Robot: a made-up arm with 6 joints.
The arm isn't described. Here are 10 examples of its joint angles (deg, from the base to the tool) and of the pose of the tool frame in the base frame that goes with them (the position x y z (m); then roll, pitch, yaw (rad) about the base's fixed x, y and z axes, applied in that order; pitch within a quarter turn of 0, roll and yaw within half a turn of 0).
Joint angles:
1: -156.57 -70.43 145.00 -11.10 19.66 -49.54
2: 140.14 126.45 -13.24 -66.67 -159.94 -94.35
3: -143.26 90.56 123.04 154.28 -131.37 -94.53
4: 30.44 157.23 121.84 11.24 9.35 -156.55
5: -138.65 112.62 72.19 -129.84 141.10 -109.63
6: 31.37 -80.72 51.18 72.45 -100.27 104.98
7: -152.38 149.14 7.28 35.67 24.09 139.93
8: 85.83 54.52 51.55 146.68 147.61 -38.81
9: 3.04 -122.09 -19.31 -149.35 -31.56 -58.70
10: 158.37 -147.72 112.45 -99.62 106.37 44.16
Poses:
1: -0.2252 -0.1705 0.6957 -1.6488 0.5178 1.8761
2: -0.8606 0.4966 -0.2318 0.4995 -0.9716 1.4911
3: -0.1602 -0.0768 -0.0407 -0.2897 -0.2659 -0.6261
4: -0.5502 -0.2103 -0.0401 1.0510 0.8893 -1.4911
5: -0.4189 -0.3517 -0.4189 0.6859 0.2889 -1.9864
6: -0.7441 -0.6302 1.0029 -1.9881 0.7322 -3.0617
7: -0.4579 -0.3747 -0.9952 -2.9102 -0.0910 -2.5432
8: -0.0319 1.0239 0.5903 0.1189 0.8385 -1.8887
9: -1.1411 0.0582 -0.5791 -2.1608 0.8065 0.8804
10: 0.6579 -0.1813 0.2841 1.9031 0.1464 2.8480
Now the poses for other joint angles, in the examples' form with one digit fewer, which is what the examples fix.
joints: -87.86 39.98 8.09 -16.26 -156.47 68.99
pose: 0.101 -0.708 1.237 -1.908 -0.136 -0.034
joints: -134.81 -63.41 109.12 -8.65 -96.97 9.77
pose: 0.197 0.088 1.191 -0.368 -0.847 -2.069
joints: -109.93 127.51 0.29 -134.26 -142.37 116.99
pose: -0.105 -0.883 -0.491 1.420 0.137 2.315
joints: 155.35 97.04 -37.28 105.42 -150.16 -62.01
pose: -0.971 0.504 0.490 2.472 0.791 2.485
